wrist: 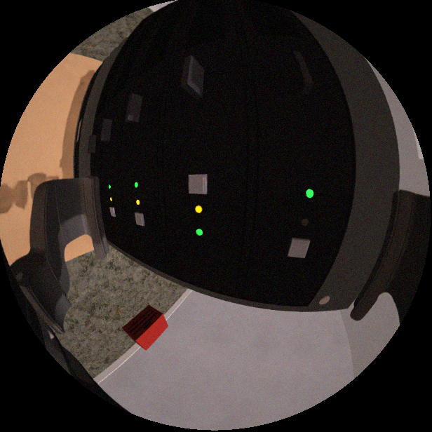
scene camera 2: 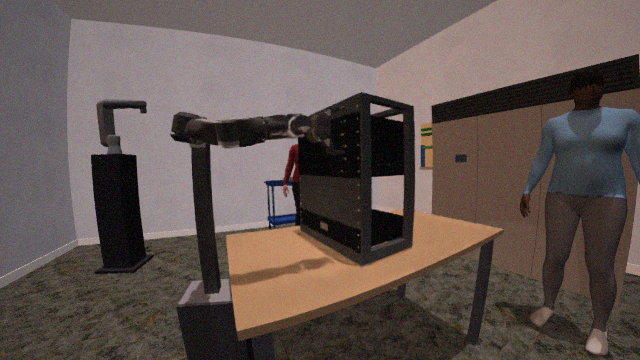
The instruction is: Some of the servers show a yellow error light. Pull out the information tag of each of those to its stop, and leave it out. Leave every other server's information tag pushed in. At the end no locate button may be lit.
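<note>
The black servers (scene camera 2: 336,159) (wrist: 225,130) sit in the dark rack (scene camera 2: 366,200) (wrist: 377,150), and run upright in the wrist view. There the rightmost server has a green light (wrist: 309,193), a dark light (wrist: 305,222) and a pale square (wrist: 299,248). The one left of it has a pale square (wrist: 198,184), a yellow light (wrist: 198,209) and a green light. Two servers farther left show yellow lights (wrist: 138,202) (wrist: 111,199). Darker tabs (wrist: 194,76) (wrist: 134,107) lie higher; tag and button are hard to tell apart. My gripper (scene camera 2: 334,137) (wrist: 202,242) is open before the rack.
The rack stands on a wooden table (scene camera 2: 280,285) (wrist: 42,120). A person in blue (scene camera 2: 587,150) stands at the right and one in red (scene camera 2: 294,167) behind the rack, by a blue cart (scene camera 2: 282,219). Another arm (scene camera 2: 106,122) stands on a black pedestal. A red block-shaped object (wrist: 150,331) shows low.
</note>
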